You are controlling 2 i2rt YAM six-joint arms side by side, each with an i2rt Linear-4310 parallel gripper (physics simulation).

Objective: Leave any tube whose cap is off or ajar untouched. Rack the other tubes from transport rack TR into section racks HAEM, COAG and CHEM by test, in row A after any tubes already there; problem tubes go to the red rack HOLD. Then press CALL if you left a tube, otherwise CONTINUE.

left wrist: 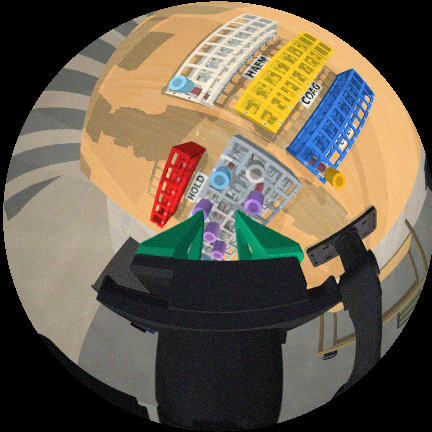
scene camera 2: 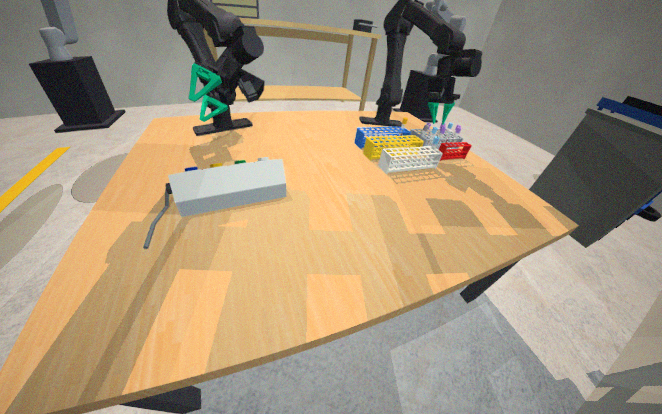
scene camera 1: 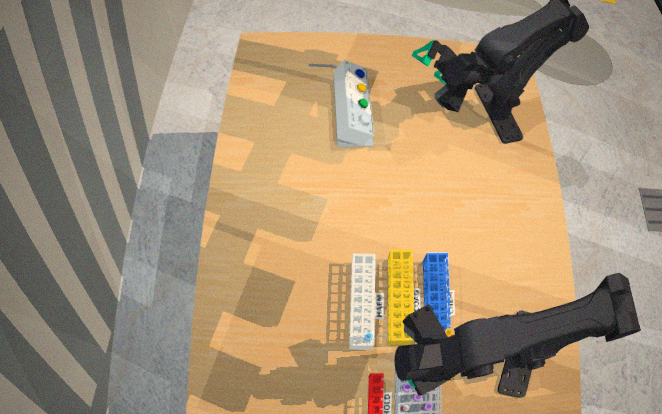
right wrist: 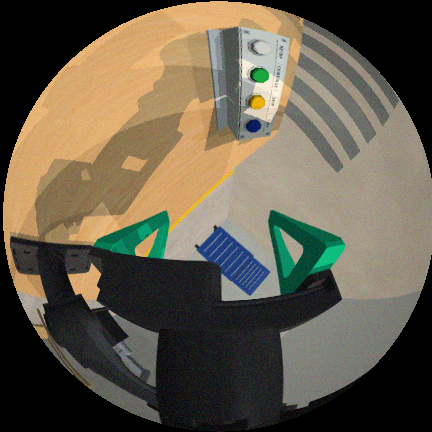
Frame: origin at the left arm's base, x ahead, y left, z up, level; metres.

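Where they show: left gripper, fingertip midpoint: (left wrist: pixel 219 215) (scene camera 2: pixel 438 124); right gripper, fingertip midpoint: (scene camera 2: pixel 197 111) (scene camera 1: pixel 423 63) (right wrist: pixel 218 215); left arm's base at its link origin: (left wrist: pixel 345 237) (scene camera 2: pixel 381 122) (scene camera 1: pixel 520 354); right arm's base at its link origin: (scene camera 2: pixel 223 127) (scene camera 1: pixel 498 112) (right wrist: pixel 48 257).
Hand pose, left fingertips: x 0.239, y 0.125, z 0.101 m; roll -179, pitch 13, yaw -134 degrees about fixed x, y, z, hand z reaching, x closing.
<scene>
Each offset is from my left fingertips to the centre of the thing. "spot": to the spot under its first point.
My left gripper (scene camera 2: pixel 439 122) (left wrist: pixel 219 215) points down above the grey transport rack @[spot: dx -0.043, dy -0.067, dz -0.070 m] (left wrist: pixel 292 184), fingers partly apart, nothing visible between them. In the left wrist view the rack holds a light-blue-capped tube @[dx +0.024, dy -0.020, dz -0.050 m] (left wrist: pixel 220 177), a tube with a pale ring top @[dx +0.010, dy -0.047, dz -0.050 m] (left wrist: pixel 255 173) and several purple-capped tubes @[dx -0.016, dy -0.031, dz -0.050 m] (left wrist: pixel 254 202); the fingers hide part of it. The white HAEM rack @[dx +0.149, dy -0.138, dz -0.072 m] (scene camera 1: pixel 356 300) holds a light-blue-capped tube @[dx +0.115, dy -0.059, dz -0.050 m] (scene camera 1: pixel 368 336) (left wrist: pixel 181 84). The yellow COAG rack @[spot: dx +0.028, dy -0.091, dz -0.044 m] (left wrist: pixel 276 125) shows no cap. The blue CHEM rack @[spot: dx -0.009, dy -0.096, dz -0.071 m] (left wrist: pixel 295 148) has an orange-capped tube @[dx -0.038, dy -0.110, dz -0.050 m] (left wrist: pixel 335 178). My right gripper (right wrist: pixel 218 215) is open and empty.
The red HOLD rack @[dx +0.055, dy +0.069, dz -0.072 m] (scene camera 1: pixel 375 395) (left wrist: pixel 190 148) stands beside the transport rack. The button box @[dx +0.320, dy -0.616, dz -0.059 m] (scene camera 1: pixel 345 120) (scene camera 2: pixel 230 190) stands toward the upper part of scene camera 1, with blue @[dx +0.326, dy -0.694, dz -0.037 m] (right wrist: pixel 253 125), yellow @[dx +0.308, dy -0.647, dz -0.037 m] (right wrist: pixel 256 102), green @[dx +0.290, dy -0.600, dz -0.037 m] (right wrist: pixel 260 75) and white @[dx +0.273, dy -0.553, dz -0.037 m] (right wrist: pixel 260 47) buttons.
</scene>
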